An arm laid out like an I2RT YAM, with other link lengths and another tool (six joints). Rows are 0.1 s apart.
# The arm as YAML. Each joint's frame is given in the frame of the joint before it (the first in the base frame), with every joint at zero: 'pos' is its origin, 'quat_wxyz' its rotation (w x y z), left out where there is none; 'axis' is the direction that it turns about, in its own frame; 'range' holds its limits. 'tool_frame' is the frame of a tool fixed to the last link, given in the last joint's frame.
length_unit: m
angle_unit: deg
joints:
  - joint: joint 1
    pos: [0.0, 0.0, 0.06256]
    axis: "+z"
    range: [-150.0, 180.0]
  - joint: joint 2
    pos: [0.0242, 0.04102, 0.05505]
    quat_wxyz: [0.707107, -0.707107, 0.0, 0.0]
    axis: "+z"
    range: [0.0, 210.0]
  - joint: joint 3
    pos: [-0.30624, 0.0, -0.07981]
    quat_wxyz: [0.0, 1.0, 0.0, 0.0]
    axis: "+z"
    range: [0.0, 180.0]
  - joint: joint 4
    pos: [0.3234, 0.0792, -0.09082]
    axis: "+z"
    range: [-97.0, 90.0]
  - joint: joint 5
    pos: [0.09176, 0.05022, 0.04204]
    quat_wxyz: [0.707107, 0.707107, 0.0, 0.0]
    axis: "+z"
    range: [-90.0, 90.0]
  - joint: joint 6
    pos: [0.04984, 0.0, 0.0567]
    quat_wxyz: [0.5, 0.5, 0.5, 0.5]
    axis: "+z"
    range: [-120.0, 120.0]
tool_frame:
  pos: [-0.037, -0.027, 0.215]
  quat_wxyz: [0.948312, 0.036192, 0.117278, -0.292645]
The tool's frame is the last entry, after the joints.
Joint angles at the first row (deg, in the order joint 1, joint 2, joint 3, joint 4, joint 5, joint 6):
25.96 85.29 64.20 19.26 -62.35 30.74
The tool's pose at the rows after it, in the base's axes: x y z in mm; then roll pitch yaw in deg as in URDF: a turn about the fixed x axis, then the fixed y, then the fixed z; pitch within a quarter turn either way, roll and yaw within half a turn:
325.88 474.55 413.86 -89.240 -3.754 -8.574
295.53 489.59 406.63 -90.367 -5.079 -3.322
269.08 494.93 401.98 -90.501 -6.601 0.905
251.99 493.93 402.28 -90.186 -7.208 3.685
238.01 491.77 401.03 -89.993 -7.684 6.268
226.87 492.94 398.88 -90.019 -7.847 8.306
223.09 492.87 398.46 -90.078 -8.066 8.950
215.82 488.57 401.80 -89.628 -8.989 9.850
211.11 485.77 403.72 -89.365 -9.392 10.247
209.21 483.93 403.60 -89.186 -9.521 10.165
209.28 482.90 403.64 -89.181 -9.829 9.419
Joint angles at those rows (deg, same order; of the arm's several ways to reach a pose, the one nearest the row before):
28.56 86.30 65.06 20.79 -66.98 30.05
31.20 87.19 66.97 15.69 -69.43 25.22
32.92 87.33 67.38 13.25 -71.83 21.64
33.67 87.06 67.15 12.94 -73.87 20.66
34.17 87.01 67.06 12.26 -75.96 19.38
34.94 87.28 67.29 11.28 -77.19 18.19
35.15 87.30 67.54 10.25 -77.59 17.21
35.17 86.59 67.27 10.11 -78.53 16.46
35.20 85.95 66.78 10.43 -78.94 16.46
35.16 85.42 65.96 11.45 -78.94 17.01
35.08 84.68 65.34 11.45 -78.27 16.84

